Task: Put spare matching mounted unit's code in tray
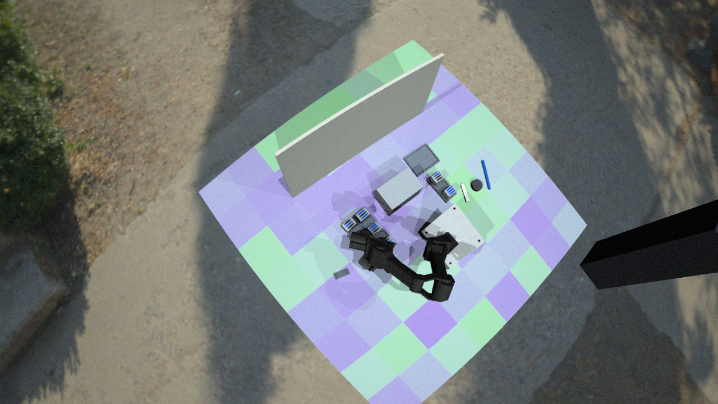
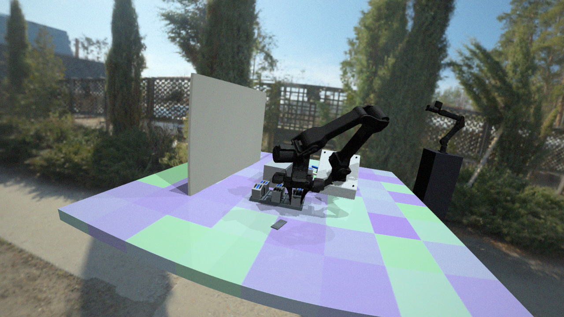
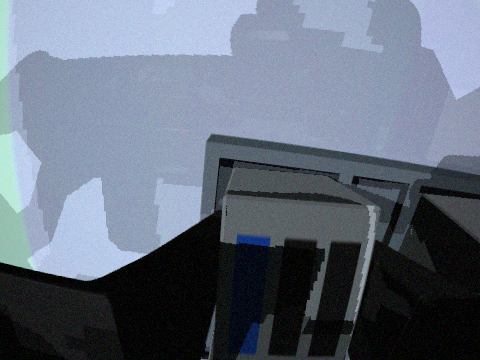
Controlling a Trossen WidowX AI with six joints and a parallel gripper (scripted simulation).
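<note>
The dark tray lies 420 mm to the right of my gripper tip, 170 mm ahead of it and 10 mm below it. Round my gripper tip: grey mounted unit: 220 mm to the right, 120 mm ahead, 30 mm above; rack: 400 mm to the right, 30 mm ahead, 10 mm below; spare block: 30 mm above.
</note>
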